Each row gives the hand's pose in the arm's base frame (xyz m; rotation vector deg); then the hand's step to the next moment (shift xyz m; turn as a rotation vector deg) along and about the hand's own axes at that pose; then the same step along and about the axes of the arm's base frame.
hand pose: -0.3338 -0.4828 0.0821 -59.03 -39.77 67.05
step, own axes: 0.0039 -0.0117 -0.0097 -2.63 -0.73 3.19
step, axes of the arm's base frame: 0.0142 0.0004 0.0066 -3.22 -1.66 2.11
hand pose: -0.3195 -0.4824 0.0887 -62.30 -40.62 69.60
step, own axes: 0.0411 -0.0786 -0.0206 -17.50 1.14 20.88
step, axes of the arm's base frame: 0.0580 0.0351 0.0608 -23.39 -11.22 8.39
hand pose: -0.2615 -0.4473 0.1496 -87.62 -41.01 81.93
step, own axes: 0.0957 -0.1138 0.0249 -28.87 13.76 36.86
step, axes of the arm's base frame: 0.0098 0.1383 0.0592 -42.84 -23.11 3.46
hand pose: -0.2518 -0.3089 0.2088 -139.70 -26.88 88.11
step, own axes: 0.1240 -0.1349 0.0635 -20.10 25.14 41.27
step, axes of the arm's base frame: -0.0278 0.1729 -0.0833 -41.60 -30.24 -9.71
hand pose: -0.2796 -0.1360 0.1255 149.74 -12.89 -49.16
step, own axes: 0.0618 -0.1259 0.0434 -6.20 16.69 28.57
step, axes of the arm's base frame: 0.0277 0.0857 -0.1160 -22.60 -22.32 -11.16
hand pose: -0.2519 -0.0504 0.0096 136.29 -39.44 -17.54
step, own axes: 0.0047 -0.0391 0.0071 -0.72 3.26 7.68
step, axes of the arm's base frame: 0.0169 0.0196 -0.0305 -4.79 -5.71 -3.82
